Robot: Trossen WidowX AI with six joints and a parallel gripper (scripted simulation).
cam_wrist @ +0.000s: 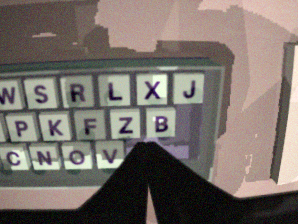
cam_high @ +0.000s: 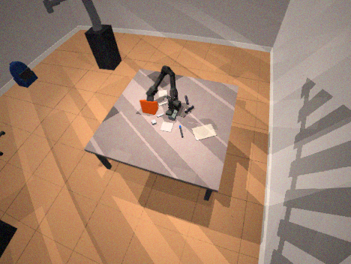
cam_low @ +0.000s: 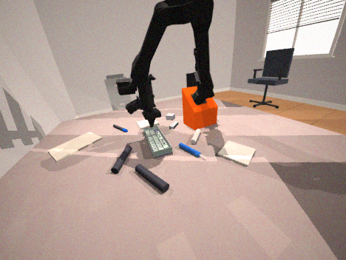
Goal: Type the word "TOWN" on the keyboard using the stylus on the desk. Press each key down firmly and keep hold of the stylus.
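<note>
My gripper tip is 70 mm to the right of the pale green keyboard guard, 30 mm above it and 10 mm short of it. Round my gripper tip: blue stylus 230 mm to the left, 80 mm behind, 30 mm below; then white cylinder 150 mm behind, 140 mm to the left, 30 mm below; then blue-tipped pen 150 mm to the right, 130 mm ahead, 30 mm below.
</note>
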